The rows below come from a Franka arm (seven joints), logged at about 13 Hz.
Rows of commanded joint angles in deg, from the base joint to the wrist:
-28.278, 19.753, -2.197, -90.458, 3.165, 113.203, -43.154
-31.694, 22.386, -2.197, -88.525, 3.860, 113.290, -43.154
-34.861, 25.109, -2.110, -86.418, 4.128, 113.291, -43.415
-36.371, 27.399, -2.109, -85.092, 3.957, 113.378, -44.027
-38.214, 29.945, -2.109, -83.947, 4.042, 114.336, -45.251
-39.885, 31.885, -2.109, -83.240, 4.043, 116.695, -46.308
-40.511, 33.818, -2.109, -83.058, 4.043, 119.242, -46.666
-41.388, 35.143, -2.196, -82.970, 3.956, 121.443, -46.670
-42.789, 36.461, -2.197, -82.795, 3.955, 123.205, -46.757
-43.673, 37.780, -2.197, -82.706, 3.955, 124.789, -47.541
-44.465, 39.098, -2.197, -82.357, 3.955, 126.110, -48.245
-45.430, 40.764, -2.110, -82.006, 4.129, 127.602, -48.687
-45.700, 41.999, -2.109, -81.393, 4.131, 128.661, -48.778
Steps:
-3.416, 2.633, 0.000, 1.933, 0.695, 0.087, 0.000
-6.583, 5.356, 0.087, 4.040, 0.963, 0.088, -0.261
-8.093, 7.646, 0.088, 5.366, 0.792, 0.175, -0.873
-9.936, 10.192, 0.088, 6.511, 0.877, 1.133, -2.097
-11.607, 12.132, 0.088, 7.218, 0.878, 3.492, -3.154
-12.233, 14.065, 0.088, 7.400, 0.878, 6.039, -3.512
-13.110, 15.390, 0.001, 7.488, 0.791, 8.240, -3.516
-14.511, 16.708, 0.000, 7.663, 0.790, 10.002, -3.603
-15.395, 18.027, 0.000, 7.752, 0.790, 11.586, -4.387
-16.187, 19.345, 0.000, 8.101, 0.790, 12.907, -5.091
-17.152, 21.011, 0.087, 8.452, 0.964, 14.399, -5.533
-17.422, 22.246, 0.088, 9.065, 0.966, 15.458, -5.624

